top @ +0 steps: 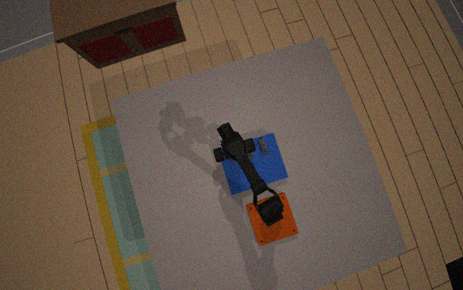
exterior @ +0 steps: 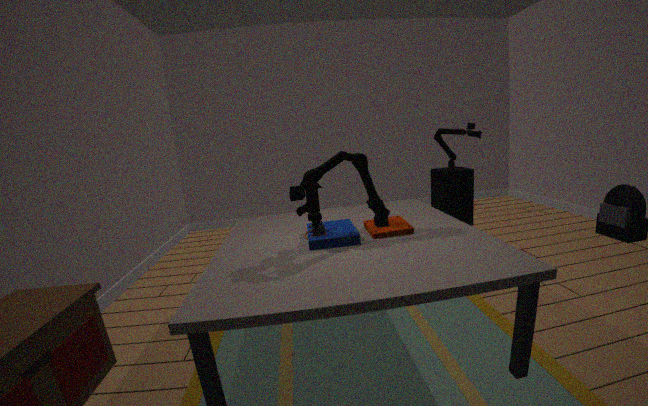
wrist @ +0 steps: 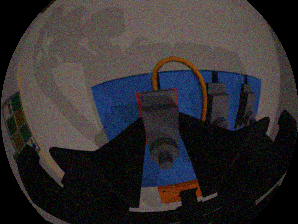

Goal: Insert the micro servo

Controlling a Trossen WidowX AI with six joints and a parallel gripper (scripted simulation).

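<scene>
Now: gripper tip 12 cm past the blue deck, 8 cm to the left of it and 5 cm above it.
</scene>
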